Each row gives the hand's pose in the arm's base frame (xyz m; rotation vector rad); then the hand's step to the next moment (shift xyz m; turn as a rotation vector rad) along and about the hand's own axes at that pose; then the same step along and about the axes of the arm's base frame.
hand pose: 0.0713 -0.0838 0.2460 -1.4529 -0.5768 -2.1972
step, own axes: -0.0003 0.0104 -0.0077 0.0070 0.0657 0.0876
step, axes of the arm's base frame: 0.0003 -0.0128 -0.0020 0.1001 -0.0051 0.0446
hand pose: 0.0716 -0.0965 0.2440 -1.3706 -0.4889 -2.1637
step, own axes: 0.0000 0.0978 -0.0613 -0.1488 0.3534 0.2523
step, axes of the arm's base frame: 0.0153 -0.1119 -0.0236 0.4463 -0.1050 -0.0211
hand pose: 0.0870 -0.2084 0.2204 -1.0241 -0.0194 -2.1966
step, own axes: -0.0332 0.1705 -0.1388 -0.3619 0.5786 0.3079
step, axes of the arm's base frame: 0.0248 -0.1491 -0.1630 0.7128 -0.1326 -0.1869
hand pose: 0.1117 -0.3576 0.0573 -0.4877 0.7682 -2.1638
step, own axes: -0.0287 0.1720 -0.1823 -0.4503 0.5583 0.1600
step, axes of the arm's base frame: 0.0093 -0.0005 -0.2521 0.6745 0.0002 -0.2917
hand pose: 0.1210 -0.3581 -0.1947 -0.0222 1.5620 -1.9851
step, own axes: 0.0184 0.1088 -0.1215 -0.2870 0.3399 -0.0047
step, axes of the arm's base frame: -0.0116 0.0848 -0.1400 0.3834 0.0957 -0.2043
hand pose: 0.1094 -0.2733 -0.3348 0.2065 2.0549 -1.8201
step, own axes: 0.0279 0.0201 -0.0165 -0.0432 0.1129 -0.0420
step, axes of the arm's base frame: -0.0214 0.0151 -0.0277 0.0721 0.0639 -0.0842
